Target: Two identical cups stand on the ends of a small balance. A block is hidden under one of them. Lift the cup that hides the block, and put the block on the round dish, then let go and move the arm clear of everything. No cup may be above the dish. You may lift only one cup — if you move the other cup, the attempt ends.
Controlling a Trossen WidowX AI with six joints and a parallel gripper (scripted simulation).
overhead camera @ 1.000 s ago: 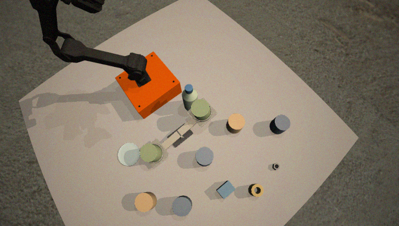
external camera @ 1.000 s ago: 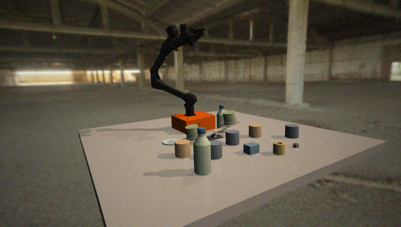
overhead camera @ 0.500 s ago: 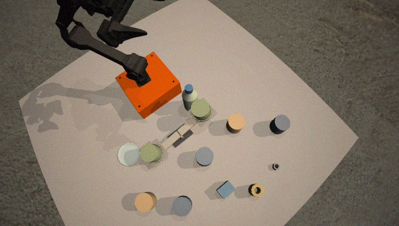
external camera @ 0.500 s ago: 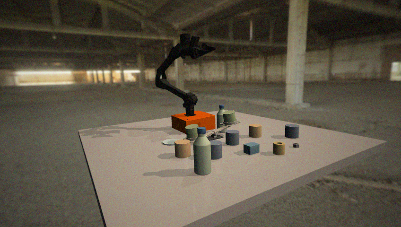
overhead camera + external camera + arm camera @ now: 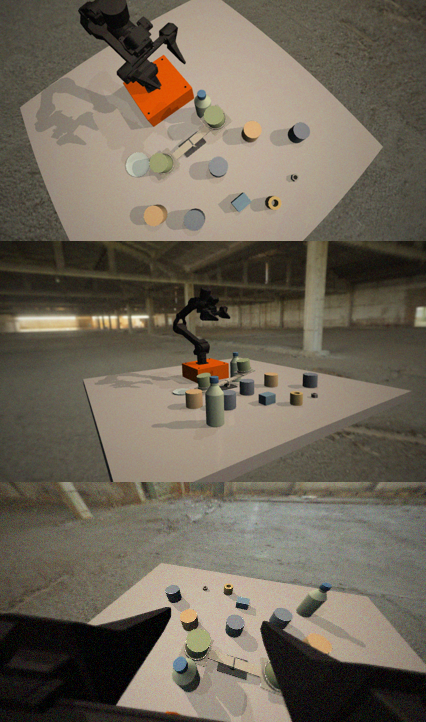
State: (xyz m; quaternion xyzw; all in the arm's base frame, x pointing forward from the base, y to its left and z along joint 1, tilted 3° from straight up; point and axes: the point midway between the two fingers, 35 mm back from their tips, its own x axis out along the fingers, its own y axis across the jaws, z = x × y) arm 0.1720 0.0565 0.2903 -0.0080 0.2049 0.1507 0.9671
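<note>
Now: the pale green block 32 cm below my gripper tip, 17 cm to the right of it and 10 cm ahead of it. From my gripper tip the other things lie so: pale round dish: 36 cm below, 27 cm to the right, 4 cm ahead; then small nut: 42 cm ahead, 36 cm below, 23 cm to the left.
</note>
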